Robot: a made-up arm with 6 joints. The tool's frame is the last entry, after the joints. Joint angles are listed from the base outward.
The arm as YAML. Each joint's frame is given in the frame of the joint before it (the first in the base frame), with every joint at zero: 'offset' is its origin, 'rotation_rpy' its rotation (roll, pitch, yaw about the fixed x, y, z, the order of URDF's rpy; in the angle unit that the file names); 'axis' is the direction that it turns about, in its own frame. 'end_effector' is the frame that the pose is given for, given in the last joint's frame.
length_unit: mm
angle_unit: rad
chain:
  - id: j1
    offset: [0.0, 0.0, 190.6]
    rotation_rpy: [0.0, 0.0, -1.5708]
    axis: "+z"
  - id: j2
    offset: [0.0, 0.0, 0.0]
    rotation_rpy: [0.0, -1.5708, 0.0]
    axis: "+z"
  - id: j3
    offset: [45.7, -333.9, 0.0]
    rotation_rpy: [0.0, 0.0, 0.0]
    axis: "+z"
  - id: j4
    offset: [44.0, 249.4, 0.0]
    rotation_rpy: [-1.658, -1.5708, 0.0]
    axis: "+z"
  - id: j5
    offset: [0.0, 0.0, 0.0]
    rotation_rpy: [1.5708, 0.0, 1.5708]
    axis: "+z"
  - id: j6
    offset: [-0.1, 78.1, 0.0]
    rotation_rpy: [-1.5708, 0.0, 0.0]
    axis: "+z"
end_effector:
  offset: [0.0, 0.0, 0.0]
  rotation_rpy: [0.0, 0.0, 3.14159]
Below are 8 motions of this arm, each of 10 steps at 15 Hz.
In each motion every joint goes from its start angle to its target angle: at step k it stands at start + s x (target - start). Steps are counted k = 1, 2, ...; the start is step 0. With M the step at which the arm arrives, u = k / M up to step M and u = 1 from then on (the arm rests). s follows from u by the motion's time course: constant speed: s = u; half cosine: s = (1 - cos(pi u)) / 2; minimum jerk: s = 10 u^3 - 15 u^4 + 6 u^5.
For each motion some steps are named. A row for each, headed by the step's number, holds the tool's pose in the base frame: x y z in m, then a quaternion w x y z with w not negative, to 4 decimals.
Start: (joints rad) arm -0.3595 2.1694 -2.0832 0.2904 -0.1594 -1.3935
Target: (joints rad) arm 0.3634 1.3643 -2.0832 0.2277 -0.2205 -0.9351
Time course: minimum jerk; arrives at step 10
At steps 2, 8, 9, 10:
2: 0.5132 -0.1725 0.5008 0.5832 -0.2194 0.5922 -0.5109
8: 0.1946 0.0608 0.7816 0.9332 -0.1286 0.2670 -0.2034
9: 0.1700 0.0593 0.7893 0.9445 -0.1201 0.2484 -0.1782
10: 0.1657 0.0589 0.7906 0.9464 -0.1186 0.2452 -0.1738

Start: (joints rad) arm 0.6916 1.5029 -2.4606 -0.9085 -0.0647 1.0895
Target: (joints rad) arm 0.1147 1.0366 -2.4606 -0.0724 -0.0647 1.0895
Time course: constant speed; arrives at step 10
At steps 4, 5, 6, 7, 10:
4: 0.0394 0.0226 0.8454 0.8727 -0.0134 0.1424 0.4668
5: 0.0125 0.0079 0.8469 0.8698 -0.0035 0.1185 0.4790
6: -0.0159 -0.0036 0.8469 0.8661 0.0031 0.0940 0.4909
7: -0.0454 -0.0118 0.8454 0.8617 0.0064 0.0695 0.5026
10: -0.1371 -0.0154 0.8325 0.8441 -0.0032 -0.0012 0.5362

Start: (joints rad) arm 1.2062 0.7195 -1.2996 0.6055 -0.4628 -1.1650
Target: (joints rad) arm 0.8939 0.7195 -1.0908 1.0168 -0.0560 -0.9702
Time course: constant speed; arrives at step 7
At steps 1, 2, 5, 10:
1: 0.0221 0.0034 0.6751 0.9093 -0.1426 0.2856 0.2669
2: 0.0256 0.0126 0.6654 0.8902 -0.1594 0.3186 0.2839
5: 0.0364 0.0358 0.6345 0.8222 -0.1898 0.4168 0.3382
10: 0.0431 0.0479 0.6130 0.7694 -0.1934 0.4780 0.3770

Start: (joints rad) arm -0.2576 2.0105 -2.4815 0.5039 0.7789 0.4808
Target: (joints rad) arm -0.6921 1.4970 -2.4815 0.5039 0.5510 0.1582
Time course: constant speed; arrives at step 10
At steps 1, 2, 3, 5, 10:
1: 0.4244 -0.1046 0.6389 0.6128 0.2921 0.6728 0.2939
2: 0.3973 -0.1157 0.6623 0.6502 0.2837 0.6503 0.2718
3: 0.3688 -0.1241 0.6845 0.6859 0.2747 0.6269 0.2473
5: 0.3090 -0.1327 0.7251 0.7513 0.2547 0.5780 0.1913
10: 0.1555 -0.1032 0.8003 0.8740 0.1943 0.4449 0.0193

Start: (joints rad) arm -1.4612 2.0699 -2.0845 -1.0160 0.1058 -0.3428
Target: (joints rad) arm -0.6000 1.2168 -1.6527 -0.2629 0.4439 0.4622
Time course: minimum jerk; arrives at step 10
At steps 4, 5, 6, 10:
4: 0.1526 -0.4099 0.5922 0.3408 0.1666 0.6569 -0.6516
5: 0.1844 -0.3323 0.6257 0.4755 0.2146 0.6400 -0.5641
6: 0.1957 -0.2530 0.6503 0.5900 0.2554 0.6241 -0.4440
10: 0.1700 -0.1269 0.6719 0.7179 0.3071 0.5998 -0.1750

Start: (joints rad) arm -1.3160 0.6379 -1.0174 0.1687 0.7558 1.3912
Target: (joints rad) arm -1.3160 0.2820 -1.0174 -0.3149 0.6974 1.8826
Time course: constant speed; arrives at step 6
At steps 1, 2, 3, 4, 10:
1: 0.0117 -0.0265 0.5403 0.6192 0.7688 0.1303 0.0924
2: 0.0024 -0.0077 0.5419 0.6467 0.7516 0.1018 0.0814
3: -0.0069 0.0114 0.5427 0.6742 0.7314 0.0729 0.0723
4: -0.0162 0.0309 0.5424 0.7016 0.7082 0.0436 0.0651
10: -0.0344 0.0705 0.5387 0.7550 0.6531 -0.0146 0.0565

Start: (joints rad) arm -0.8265 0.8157 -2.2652 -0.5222 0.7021 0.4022
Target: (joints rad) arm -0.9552 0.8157 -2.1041 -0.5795 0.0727 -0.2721
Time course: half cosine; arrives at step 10
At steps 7, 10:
7: -0.0974 0.1160 0.7910 0.6724 0.0726 0.1582 -0.7195
10: -0.0883 0.1194 0.7923 0.6122 0.0264 0.1264 -0.7801

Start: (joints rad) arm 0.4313 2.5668 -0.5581 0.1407 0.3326 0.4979
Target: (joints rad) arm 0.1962 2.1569 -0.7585 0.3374 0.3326 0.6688
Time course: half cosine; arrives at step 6
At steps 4, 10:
4: 0.2690 0.0776 0.0949 0.1141 -0.3192 -0.9406 0.0192
10: 0.2970 0.0677 0.1278 0.0532 -0.3868 -0.9202 -0.0294

